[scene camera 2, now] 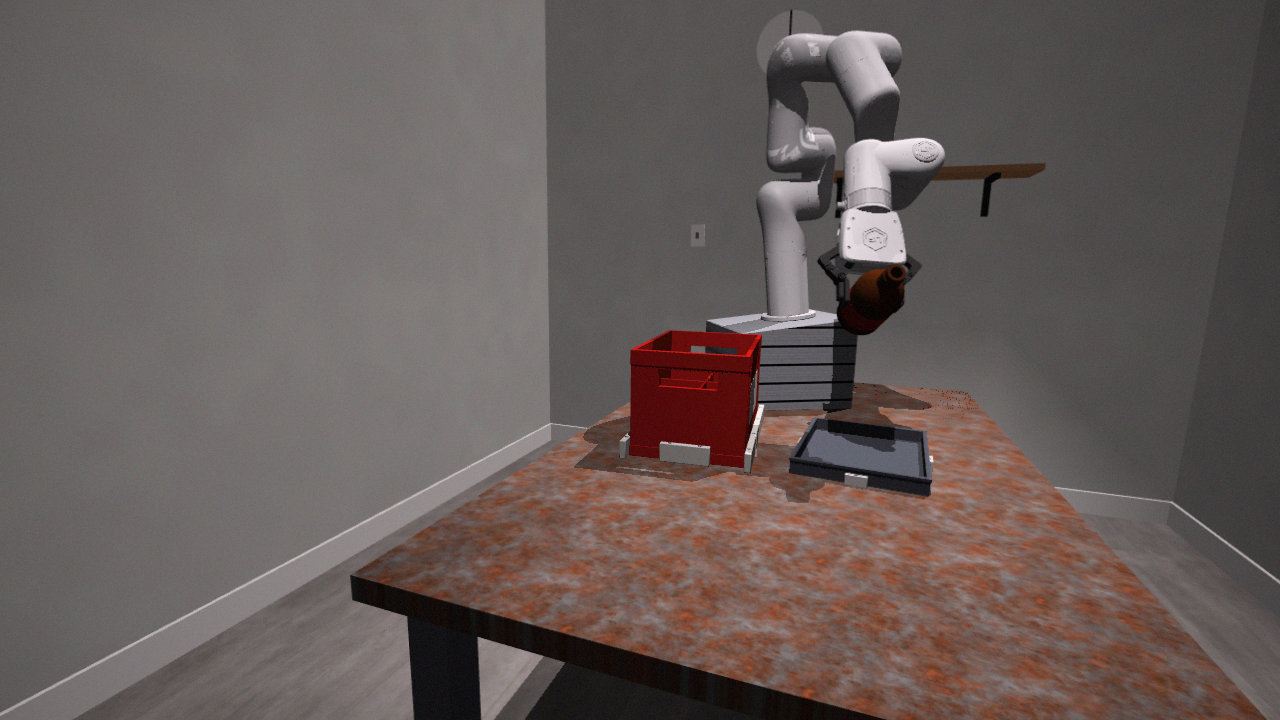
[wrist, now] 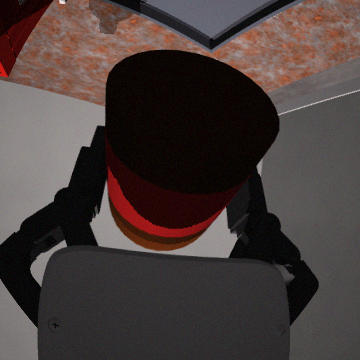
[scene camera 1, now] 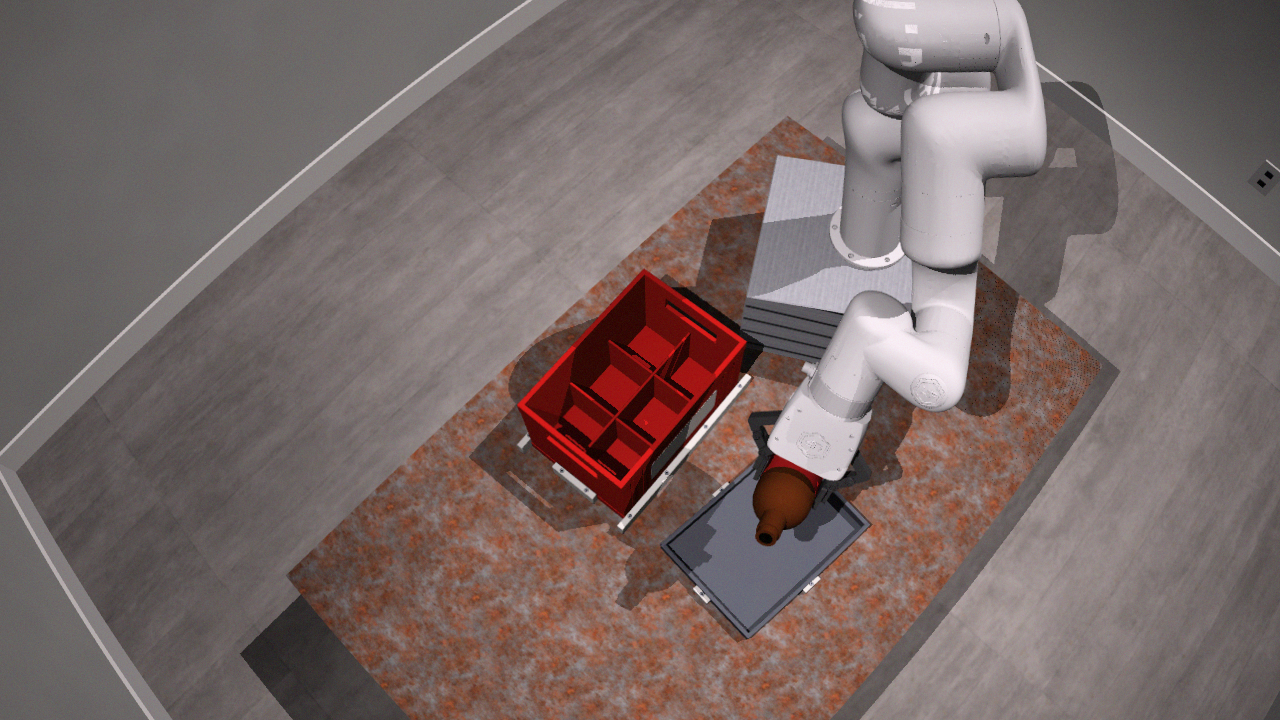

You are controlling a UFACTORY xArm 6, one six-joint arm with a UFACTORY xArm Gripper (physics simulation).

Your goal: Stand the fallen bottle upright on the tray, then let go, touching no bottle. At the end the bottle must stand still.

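Frame: origin at the arm's base, x back, y right, z up, level; millimetres.
Seen in the pictures: gripper, fingertip midpoint: (scene camera 2: pixel 870 307); arm's base at its link origin: (scene camera 2: pixel 788 317) (scene camera 1: pixel 870 234).
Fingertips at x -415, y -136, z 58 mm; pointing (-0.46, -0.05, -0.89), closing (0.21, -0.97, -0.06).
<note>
Pixels of each thing's top centre, then the offset from my fingertips to it.
- brown bottle with a red band, top centre: (wrist: pixel 151 261) (scene camera 1: pixel 789 484) (scene camera 2: pixel 878 264) dx -17, dy -5, dz +68 mm
- dark grey tray at its top centre: (scene camera 1: pixel 767 535) (scene camera 2: pixel 863 442) dx -7, dy -7, dz -221 mm
- tall red crate with divided compartments, top centre: (scene camera 1: pixel 633 373) (scene camera 2: pixel 703 341) dx +19, dy +269, dz -71 mm
The brown bottle with a red band (scene camera 1: pixel 785 497) (scene camera 2: pixel 875 297) (wrist: pixel 190 125) is off the table, held tilted high above the tray. Its neck points up and toward scene camera 2, and its dark base faces the wrist camera. My gripper (scene camera 1: pixel 794 483) (scene camera 2: pixel 871 295) (wrist: pixel 172 152) is shut on the bottle's body, one finger on each side. The dark grey tray (scene camera 1: pixel 760 577) (scene camera 2: pixel 823 469) (wrist: pixel 215 15) lies flat on the table, below the bottle. No bottle stands on the visible part of the tray; the bottle and gripper hide its back part in scene camera 1.
A tall red crate with divided compartments (scene camera 1: pixel 608 492) (scene camera 2: pixel 689 411) (wrist: pixel 12 40) stands beside the tray, left of it in scene camera 2. White strips (scene camera 1: pixel 684 453) (scene camera 2: pixel 684 454) run along the crate's foot. The arm's grey block base (scene camera 1: pixel 805 259) (scene camera 2: pixel 805 358) stands behind both.
</note>
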